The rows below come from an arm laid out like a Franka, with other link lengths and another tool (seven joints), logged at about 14 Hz.
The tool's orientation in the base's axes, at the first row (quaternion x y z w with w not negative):
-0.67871, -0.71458, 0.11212, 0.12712
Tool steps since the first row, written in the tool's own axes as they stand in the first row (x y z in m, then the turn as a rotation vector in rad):
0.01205, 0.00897, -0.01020, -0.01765, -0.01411, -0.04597
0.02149, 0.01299, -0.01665, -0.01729, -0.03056, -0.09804
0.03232, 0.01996, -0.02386, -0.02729, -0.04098, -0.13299
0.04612, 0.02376, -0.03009, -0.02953, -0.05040, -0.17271
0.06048, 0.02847, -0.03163, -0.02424, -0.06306, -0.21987
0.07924, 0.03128, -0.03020, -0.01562, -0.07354, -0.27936
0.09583, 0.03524, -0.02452, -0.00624, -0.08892, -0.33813
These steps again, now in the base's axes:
0.01129, 0.01239, 0.00698, 0.00288, -0.01895, 0.04750
0.01679, 0.02195, 0.01200, 0.00476, -0.02011, 0.10207
0.02526, 0.03305, 0.01680, 0.00709, -0.03108, 0.13818
0.03028, 0.04695, 0.02181, 0.01158, -0.03431, 0.17869
0.03456, 0.06152, 0.02212, 0.01516, -0.03029, 0.22751
0.03586, 0.08042, 0.02039, 0.02476, -0.02298, 0.28732
0.03692, 0.09727, 0.01421, 0.02946, -0.01516, 0.34811

